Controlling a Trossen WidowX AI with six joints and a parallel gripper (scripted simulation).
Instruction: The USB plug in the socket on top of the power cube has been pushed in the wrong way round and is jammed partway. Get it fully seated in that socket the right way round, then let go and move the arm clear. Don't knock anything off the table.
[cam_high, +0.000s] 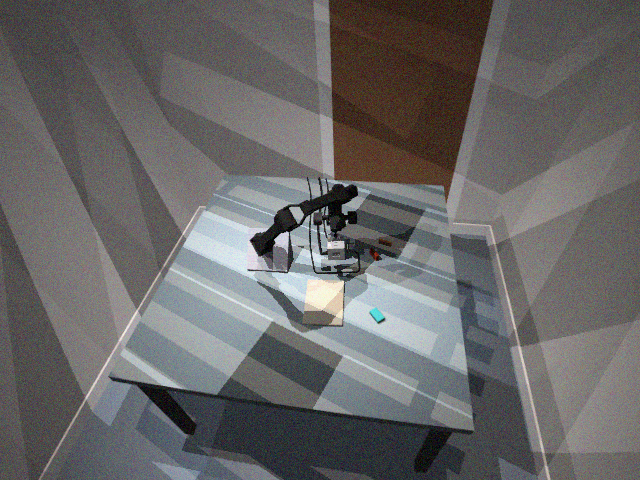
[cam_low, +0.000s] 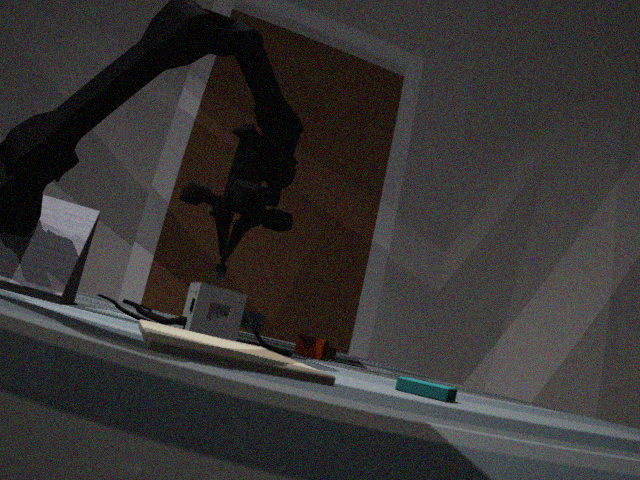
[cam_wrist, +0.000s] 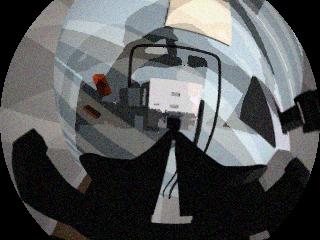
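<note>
Now: gripper tip 20 mm above the dark usb plug. Also, from my gripper tip: red block 180 mm ahead, 110 mm below, 30 mm to the right; then teal block 360 mm to the right, 170 mm ahead, 120 mm below; then tan flat board 290 mm to the right, 120 mm below, 50 mm behind.
</note>
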